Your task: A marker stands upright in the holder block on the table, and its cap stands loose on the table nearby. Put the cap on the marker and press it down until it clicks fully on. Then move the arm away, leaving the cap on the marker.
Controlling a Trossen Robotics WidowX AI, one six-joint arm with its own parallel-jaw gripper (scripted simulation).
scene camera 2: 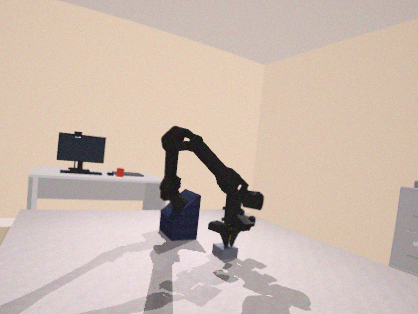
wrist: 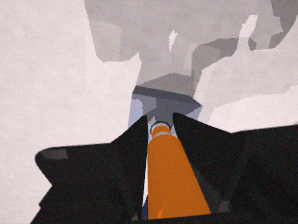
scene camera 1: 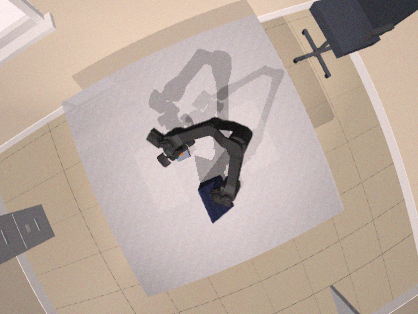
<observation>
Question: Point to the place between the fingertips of the gripper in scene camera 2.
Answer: At 228, 247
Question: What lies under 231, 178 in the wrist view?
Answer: The gripper.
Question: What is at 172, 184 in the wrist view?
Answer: An orange cap.
</observation>
